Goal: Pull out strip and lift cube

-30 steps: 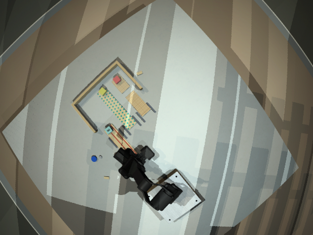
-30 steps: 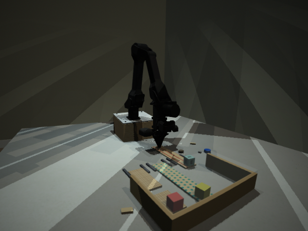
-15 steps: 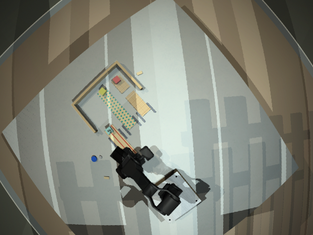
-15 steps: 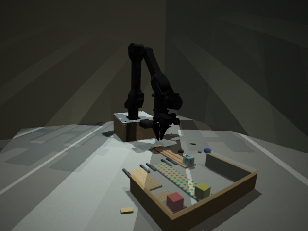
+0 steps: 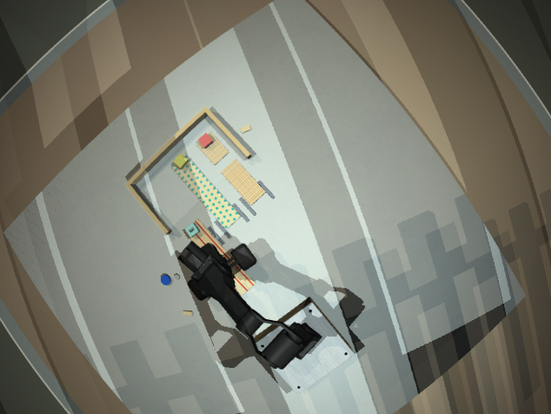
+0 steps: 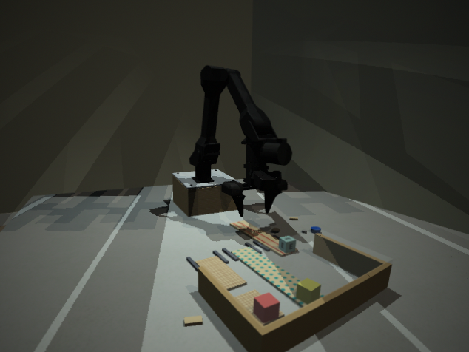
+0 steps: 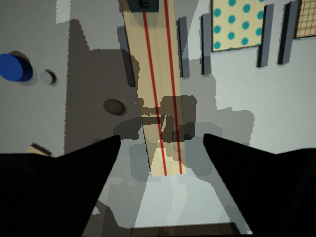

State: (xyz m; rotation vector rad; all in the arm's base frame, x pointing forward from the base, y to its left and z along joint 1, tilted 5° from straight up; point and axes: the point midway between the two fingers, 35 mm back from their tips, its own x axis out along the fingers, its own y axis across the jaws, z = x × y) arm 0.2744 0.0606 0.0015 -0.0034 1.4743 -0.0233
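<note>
Now: the labelled cube 140 mm ahead of my gripper tip, 10 mm to the left of it and 30 mm below it. Round my gripper tip: blue disc (70 mm ahead, 170 mm to the left, 50 mm below); then beige pebble (20 mm ahead, 60 mm to the left, 50 mm below).
</note>
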